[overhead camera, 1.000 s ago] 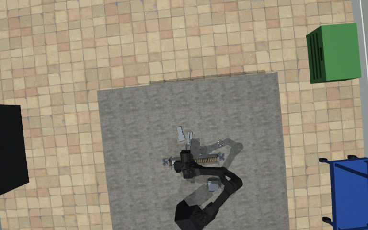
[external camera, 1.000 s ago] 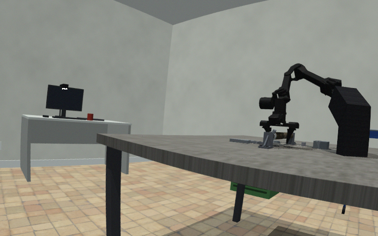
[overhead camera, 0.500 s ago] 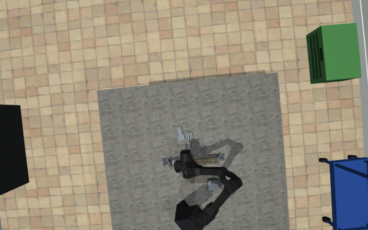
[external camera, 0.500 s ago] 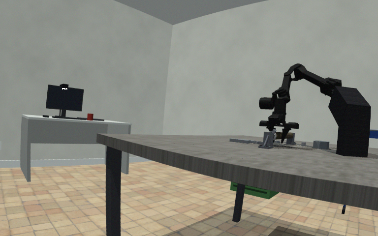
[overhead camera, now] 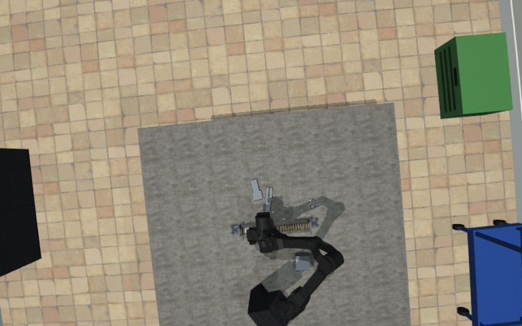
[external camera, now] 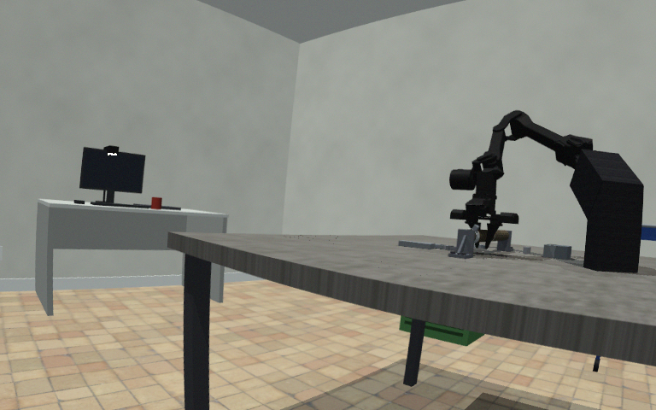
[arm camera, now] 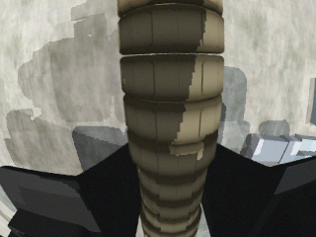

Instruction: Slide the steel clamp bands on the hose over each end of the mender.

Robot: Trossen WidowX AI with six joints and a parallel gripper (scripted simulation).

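The flat two-bar piece is 11 cm ahead of my hand, 7 cm to the right of it and 4 cm below it. Also, from my hand: small block: 15 cm behind, 17 cm to the right, 4 cm below; grey block: 23 cm behind, 10 cm to the right, 3 cm below.
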